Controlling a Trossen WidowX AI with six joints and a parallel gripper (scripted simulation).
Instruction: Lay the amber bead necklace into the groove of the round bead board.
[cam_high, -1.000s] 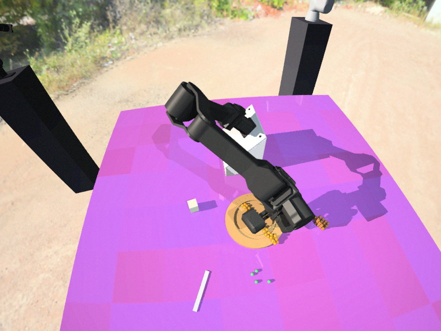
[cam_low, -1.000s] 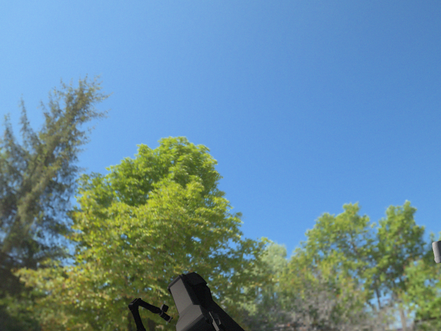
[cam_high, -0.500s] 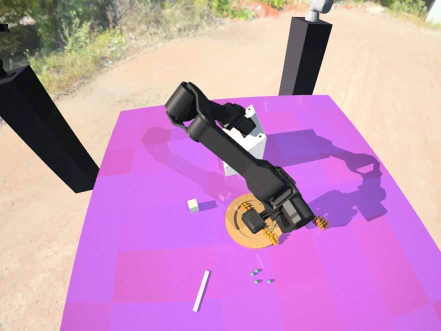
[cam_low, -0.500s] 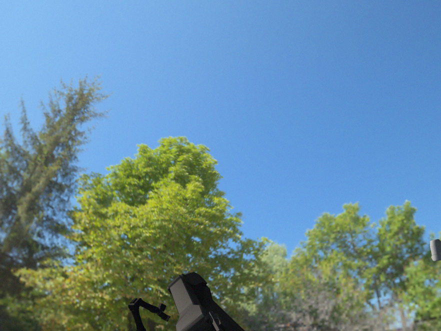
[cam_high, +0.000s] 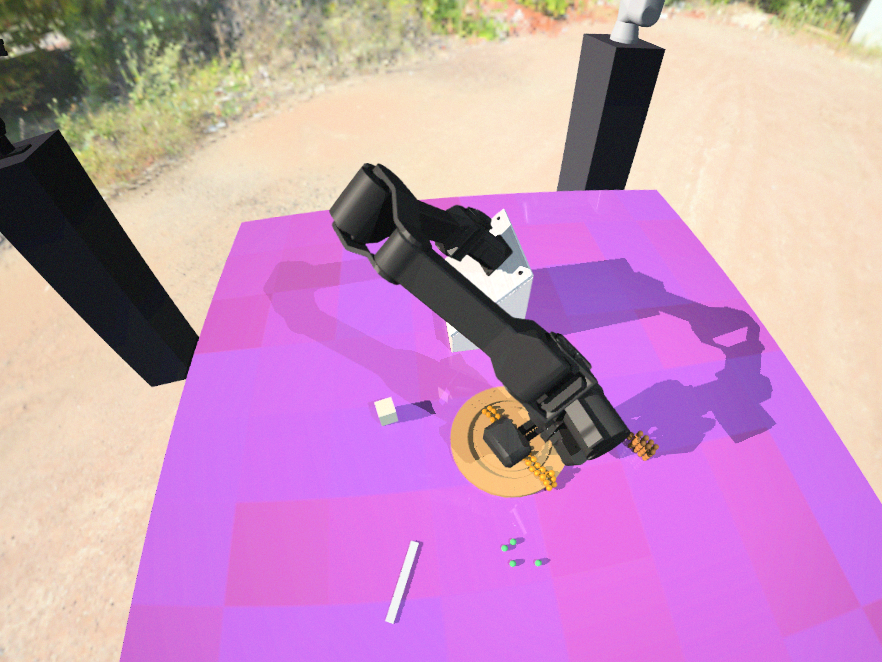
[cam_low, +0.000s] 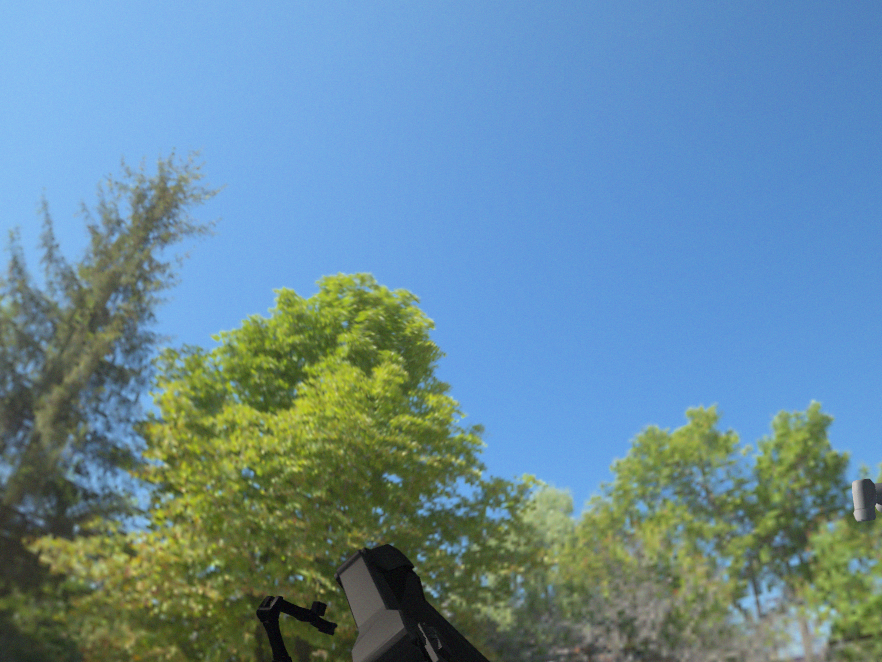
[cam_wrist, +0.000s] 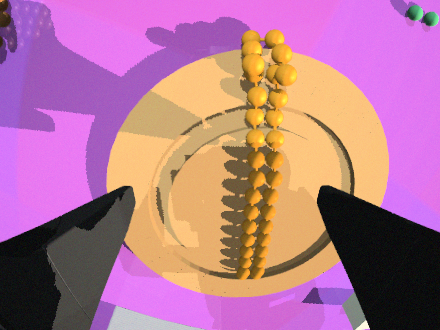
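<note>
My gripper tip is 3 cm to the left of the round tan bead board, 3 cm past it and 3 cm above it. Round my gripper tip: small cream cube 22 cm to the right, 13 cm behind, 2 cm below; white bar 25 cm to the right, 15 cm ahead, 4 cm below.
</note>
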